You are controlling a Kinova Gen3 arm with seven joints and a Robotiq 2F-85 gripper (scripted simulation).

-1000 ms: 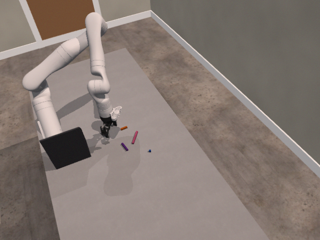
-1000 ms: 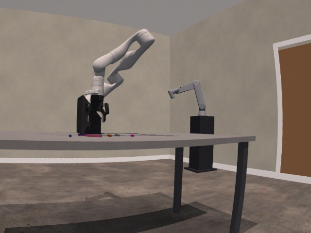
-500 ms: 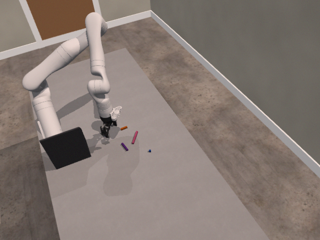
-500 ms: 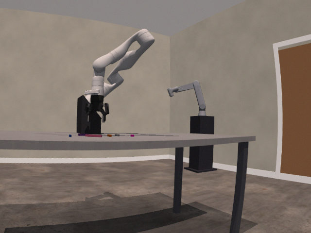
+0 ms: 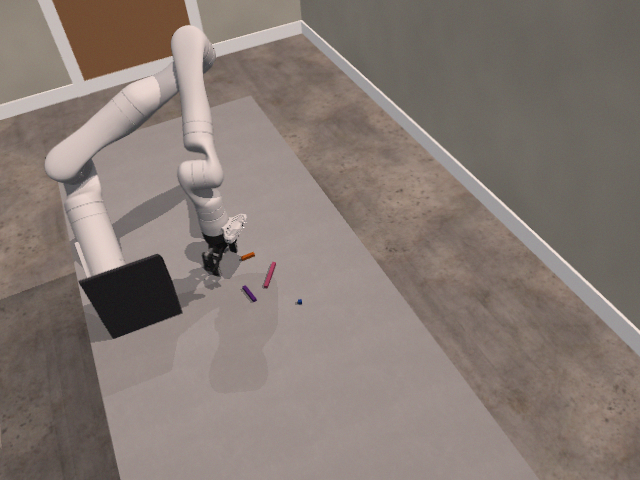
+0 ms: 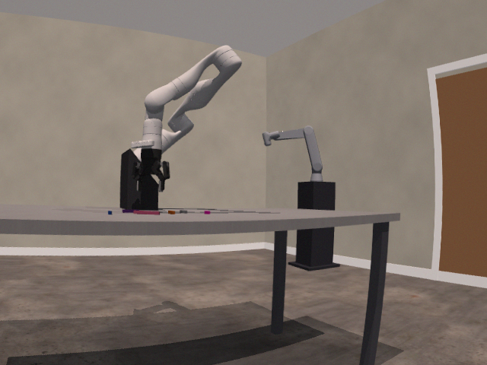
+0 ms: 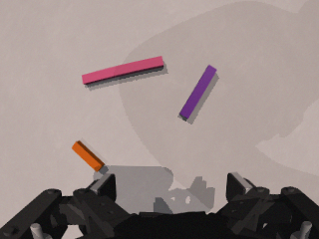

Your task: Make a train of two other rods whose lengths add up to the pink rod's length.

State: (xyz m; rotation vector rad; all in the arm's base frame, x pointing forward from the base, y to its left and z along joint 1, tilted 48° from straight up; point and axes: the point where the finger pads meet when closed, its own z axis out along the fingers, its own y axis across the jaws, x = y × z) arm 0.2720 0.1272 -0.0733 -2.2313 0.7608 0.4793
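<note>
My hand is 12 cm to the right of the grey rod, 7 cm above it and 1 cm short of it. Round my hand: orange rod: 7 cm to the left, 7 cm below, 7 cm ahead; then purple rod: 7 cm to the right, 7 cm below, 4 cm ahead; then pink rod: 11 cm ahead, 7 cm below, 3 cm to the right.
</note>
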